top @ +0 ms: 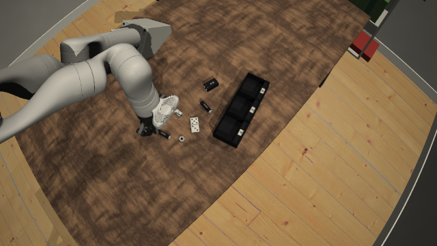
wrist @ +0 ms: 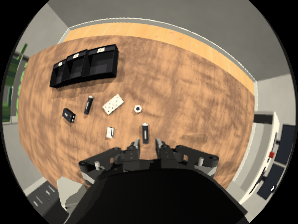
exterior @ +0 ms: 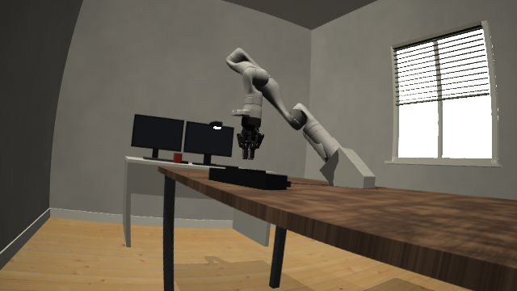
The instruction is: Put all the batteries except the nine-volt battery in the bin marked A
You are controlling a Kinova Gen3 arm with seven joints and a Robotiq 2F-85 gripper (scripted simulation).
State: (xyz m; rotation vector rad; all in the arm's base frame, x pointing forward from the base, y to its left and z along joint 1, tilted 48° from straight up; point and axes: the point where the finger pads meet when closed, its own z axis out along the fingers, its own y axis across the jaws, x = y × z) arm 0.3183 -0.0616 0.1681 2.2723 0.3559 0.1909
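The metal nut lies 9 cm below my hand, 6 cm ahead of it and 3 cm to the left of it. Round my hand: black nine-volt battery (23 cm to the left, 9 cm below); then white domino (9 cm to the left, 9 cm below, 6 cm ahead); then grey metal piece (9 cm to the left, 9 cm below, 1 cm behind).
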